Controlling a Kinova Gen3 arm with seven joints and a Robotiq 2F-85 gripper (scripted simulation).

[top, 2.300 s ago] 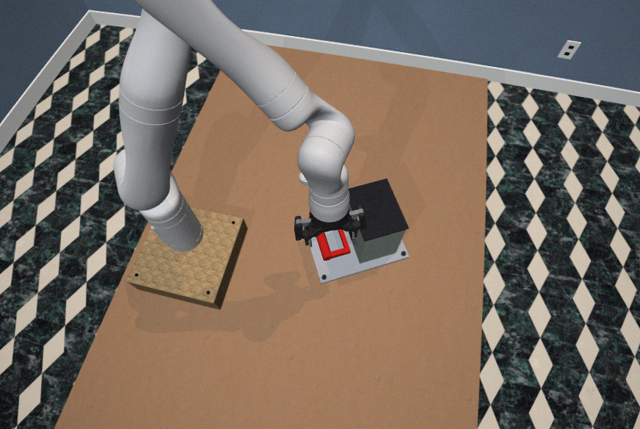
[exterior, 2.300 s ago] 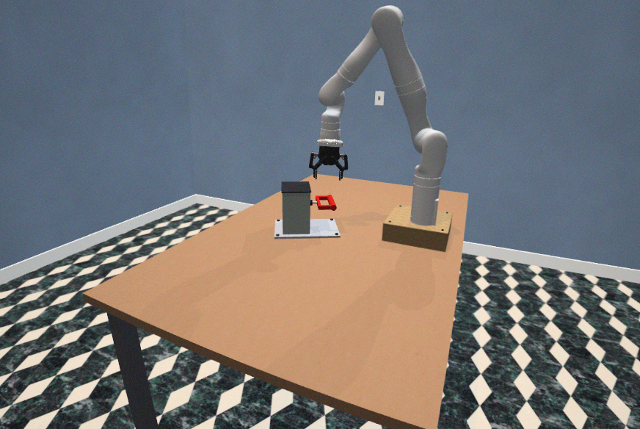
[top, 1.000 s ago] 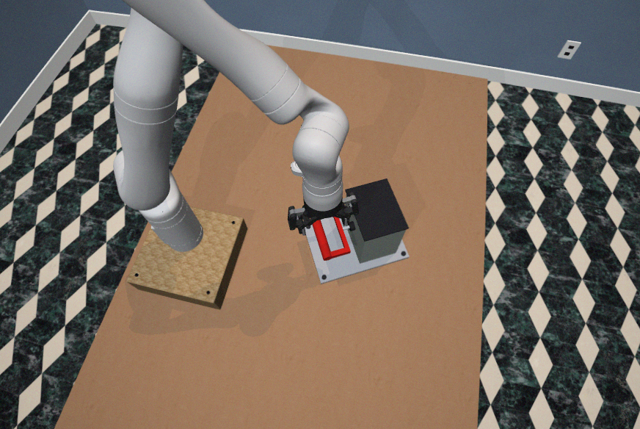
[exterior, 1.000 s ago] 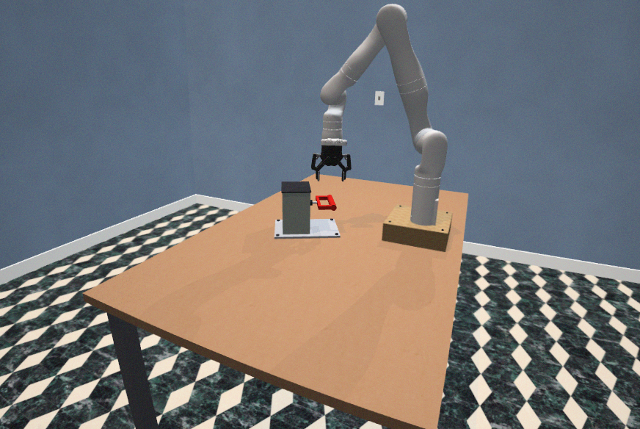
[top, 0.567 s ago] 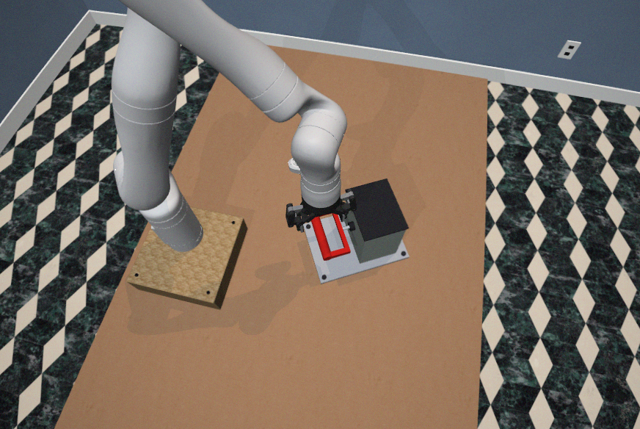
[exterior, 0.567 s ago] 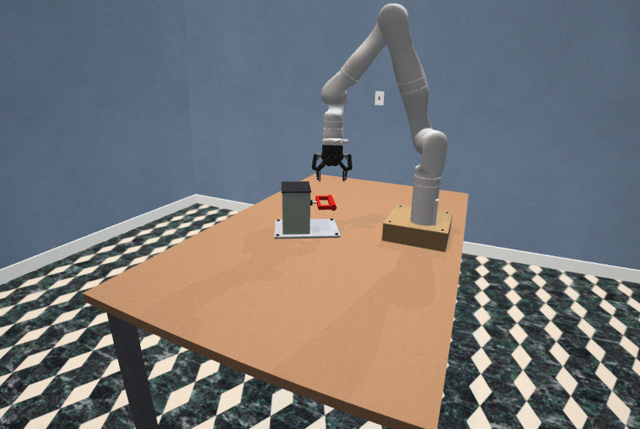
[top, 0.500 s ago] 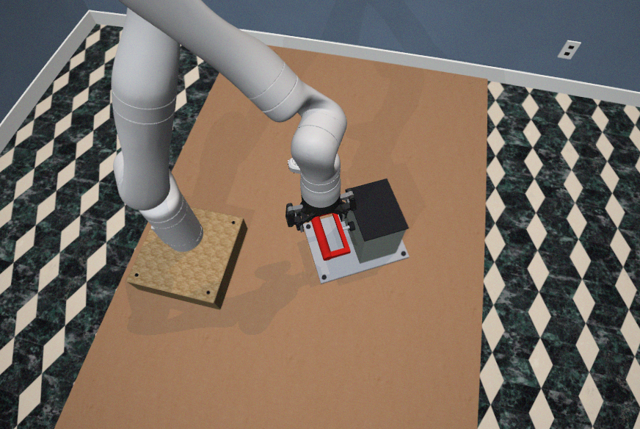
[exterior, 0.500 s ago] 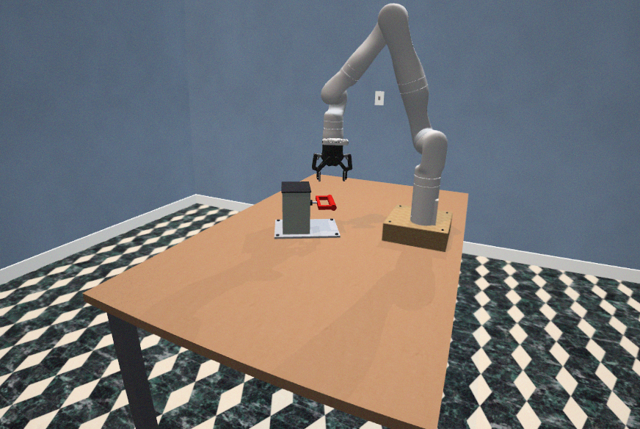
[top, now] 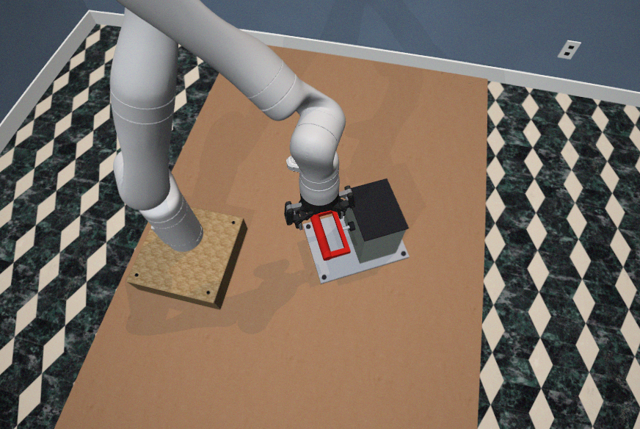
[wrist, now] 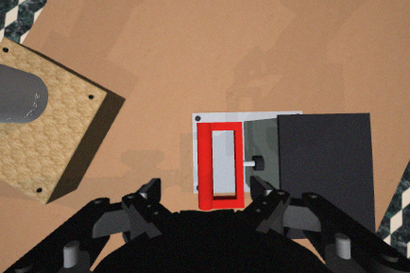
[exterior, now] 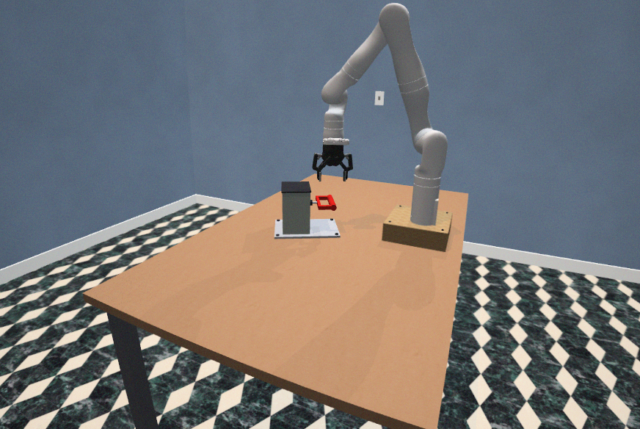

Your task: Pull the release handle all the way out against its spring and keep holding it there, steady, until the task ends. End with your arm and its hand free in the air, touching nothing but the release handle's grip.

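Now: hand 190 mm above the light grey baseplate, 90 mm short of it and 40 mm to the right of it.
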